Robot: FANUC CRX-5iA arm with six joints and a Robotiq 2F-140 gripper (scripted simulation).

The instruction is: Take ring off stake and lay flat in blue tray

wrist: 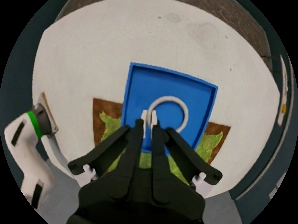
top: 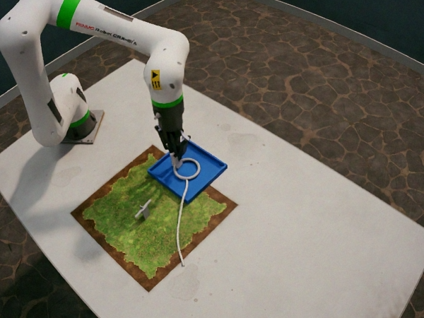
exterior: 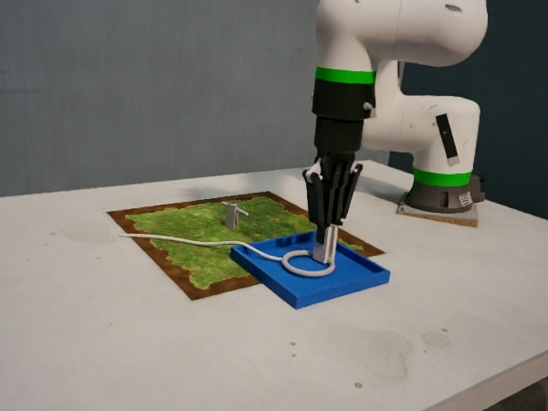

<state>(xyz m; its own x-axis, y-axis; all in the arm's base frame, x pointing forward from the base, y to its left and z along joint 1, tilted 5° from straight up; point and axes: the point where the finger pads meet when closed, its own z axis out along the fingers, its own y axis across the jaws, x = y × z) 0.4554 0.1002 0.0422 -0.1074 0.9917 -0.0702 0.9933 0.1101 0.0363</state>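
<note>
The blue tray is 40 mm ahead of my hand and 30 mm below it. Also, from my hand: square green grass mat (190 mm to the right, 60 mm below, 50 mm ahead); grey stake (210 mm to the right, 50 mm ahead, 20 mm below).
</note>
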